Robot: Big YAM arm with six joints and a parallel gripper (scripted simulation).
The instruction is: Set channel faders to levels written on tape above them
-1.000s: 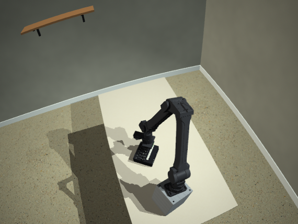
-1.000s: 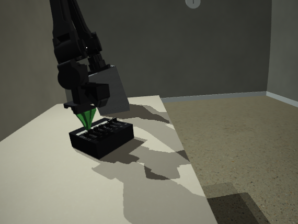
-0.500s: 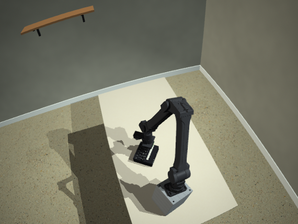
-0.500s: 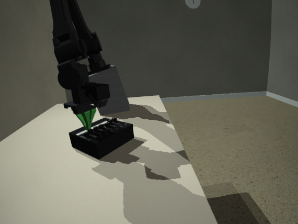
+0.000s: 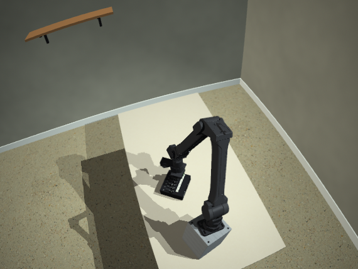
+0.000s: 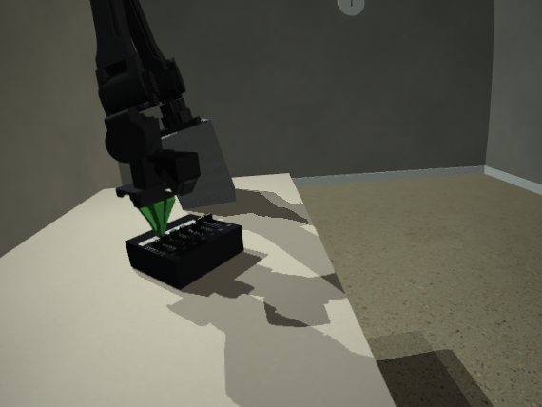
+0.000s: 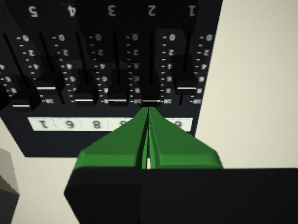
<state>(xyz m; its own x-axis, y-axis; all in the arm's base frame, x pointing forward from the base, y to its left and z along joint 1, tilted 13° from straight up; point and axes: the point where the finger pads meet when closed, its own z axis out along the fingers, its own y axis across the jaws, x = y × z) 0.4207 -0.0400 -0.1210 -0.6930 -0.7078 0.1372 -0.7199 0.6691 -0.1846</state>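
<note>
Now: hand 10 mm to the right of the channel 2 fader and 10 mm short of it. The rest, counted from my hand: master fader cap 80 mm to the left, 70 mm behind; then channel 1 fader cap 30 mm ahead.
</note>
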